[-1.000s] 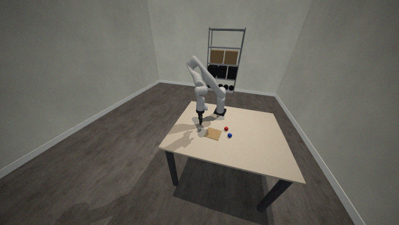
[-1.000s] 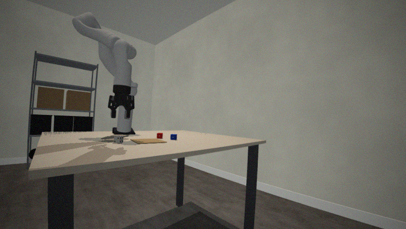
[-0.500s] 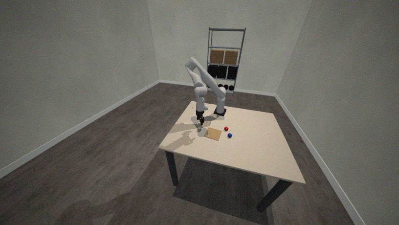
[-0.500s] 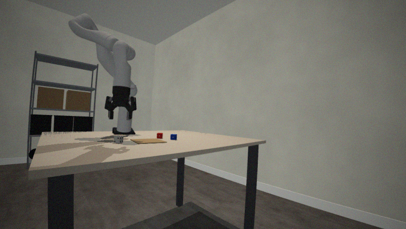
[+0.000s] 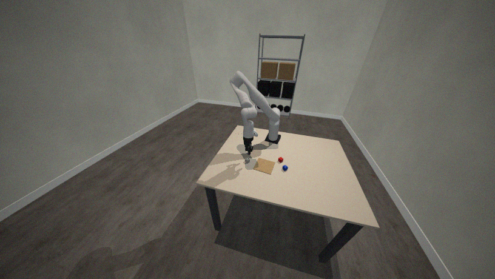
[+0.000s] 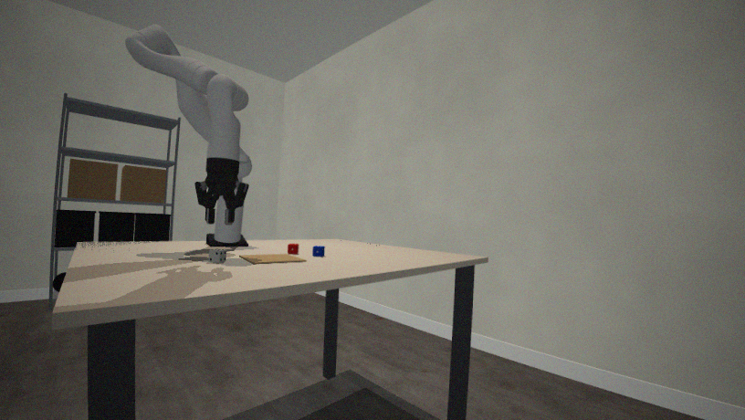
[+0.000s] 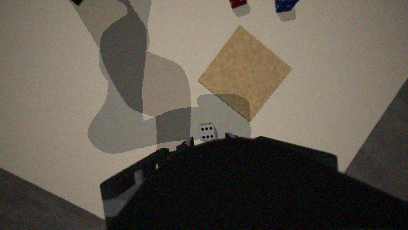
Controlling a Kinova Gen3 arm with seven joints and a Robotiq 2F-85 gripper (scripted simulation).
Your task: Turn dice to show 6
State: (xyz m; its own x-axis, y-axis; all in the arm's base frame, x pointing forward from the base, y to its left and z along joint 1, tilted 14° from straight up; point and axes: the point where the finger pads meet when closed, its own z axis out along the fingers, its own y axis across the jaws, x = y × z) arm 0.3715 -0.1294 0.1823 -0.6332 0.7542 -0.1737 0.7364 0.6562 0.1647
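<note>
The white die lies 9 cm below my hand. From my hand the other things lie so: tan mat: 14 cm to the left, 11 cm below; then blue die: 2 cm behind, 30 cm to the left, 9 cm below; then red die: 10 cm behind, 25 cm to the left, 9 cm below.
</note>
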